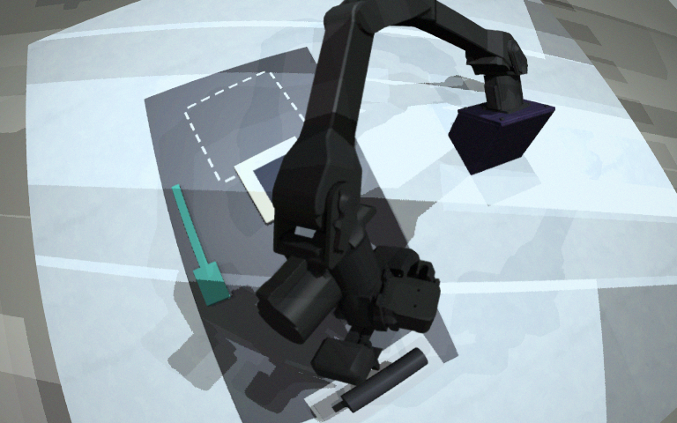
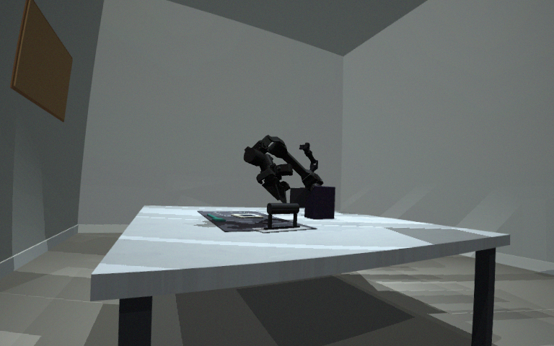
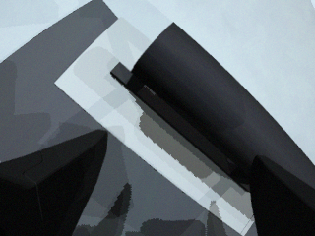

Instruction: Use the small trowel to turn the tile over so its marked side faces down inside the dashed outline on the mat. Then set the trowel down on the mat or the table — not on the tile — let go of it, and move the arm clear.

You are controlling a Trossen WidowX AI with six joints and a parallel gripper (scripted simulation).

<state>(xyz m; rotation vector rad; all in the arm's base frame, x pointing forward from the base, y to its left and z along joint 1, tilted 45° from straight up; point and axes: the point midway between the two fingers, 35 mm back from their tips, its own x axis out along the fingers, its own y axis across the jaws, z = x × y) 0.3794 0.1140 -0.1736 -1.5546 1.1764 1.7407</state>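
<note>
My gripper tip is 20 mm short of the dark mat, 270 mm to the left of it and 110 mm above it. The rest, counted from my gripper tip: tile 10 mm behind, 320 mm to the right, 90 mm below; then green trowel 160 mm ahead, 260 mm to the right, 90 mm below.
</note>
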